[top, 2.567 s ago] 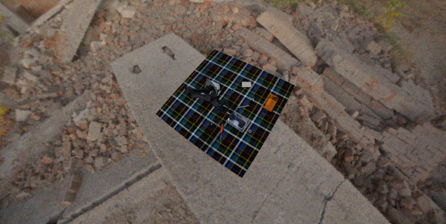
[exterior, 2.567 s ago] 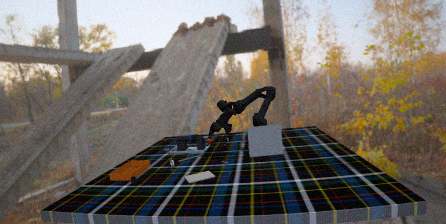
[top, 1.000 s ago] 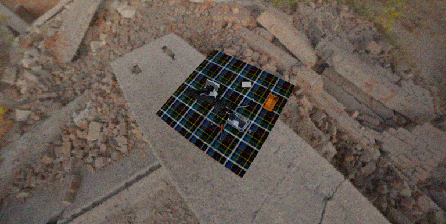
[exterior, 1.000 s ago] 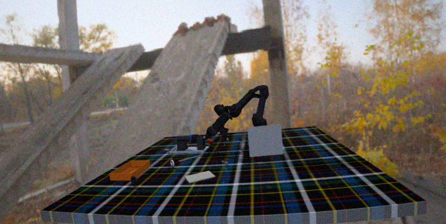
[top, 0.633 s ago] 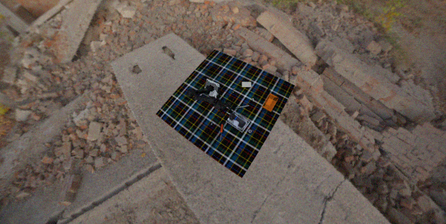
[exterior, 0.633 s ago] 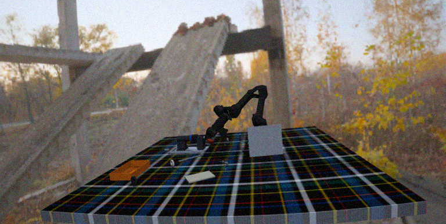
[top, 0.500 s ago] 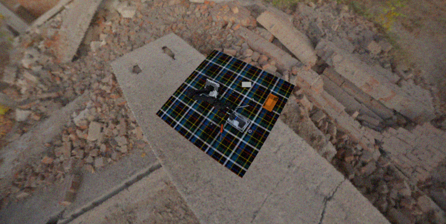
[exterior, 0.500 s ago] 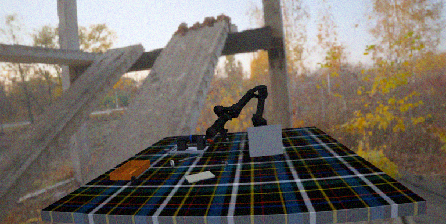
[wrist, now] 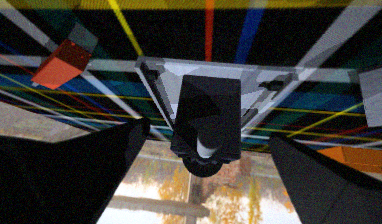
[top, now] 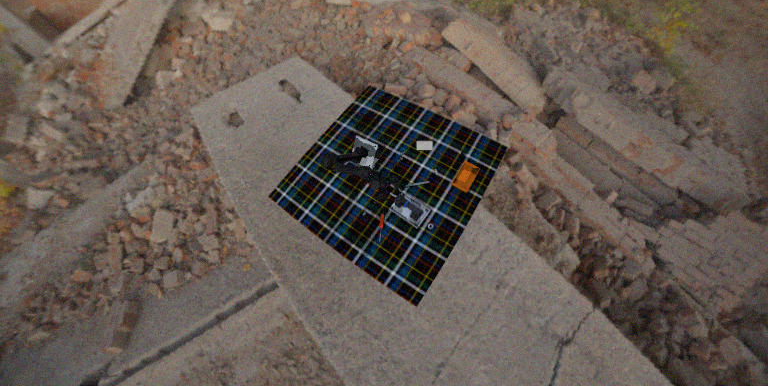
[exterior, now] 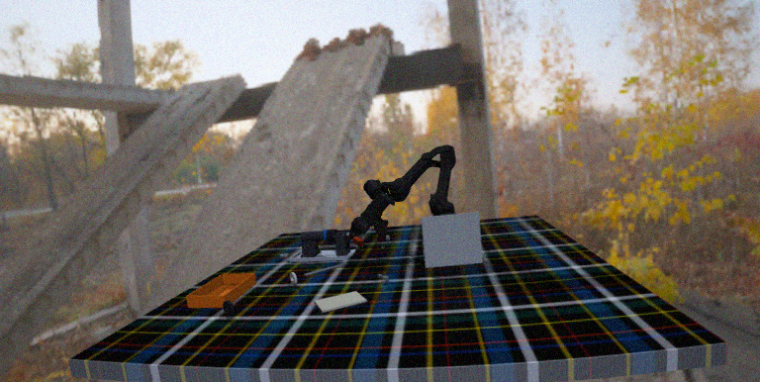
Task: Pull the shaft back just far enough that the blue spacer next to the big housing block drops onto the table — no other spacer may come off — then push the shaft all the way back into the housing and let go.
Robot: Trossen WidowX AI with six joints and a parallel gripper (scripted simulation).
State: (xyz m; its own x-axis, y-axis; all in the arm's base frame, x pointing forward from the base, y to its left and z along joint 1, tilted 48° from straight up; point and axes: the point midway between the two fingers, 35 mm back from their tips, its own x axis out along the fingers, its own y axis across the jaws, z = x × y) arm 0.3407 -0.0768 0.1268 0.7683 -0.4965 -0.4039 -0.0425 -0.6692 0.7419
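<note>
Now: the shaft 70 mm ahead of my gripper tip and 10 mm above it. The rest, counted from my gripper tip: orange tray 410 mm to the left, 310 mm ahead, 60 mm below; then pale flat pad 480 mm to the left, 70 mm behind, 60 mm below; then blue spacer 100 mm ahead, 10 mm above.
</note>
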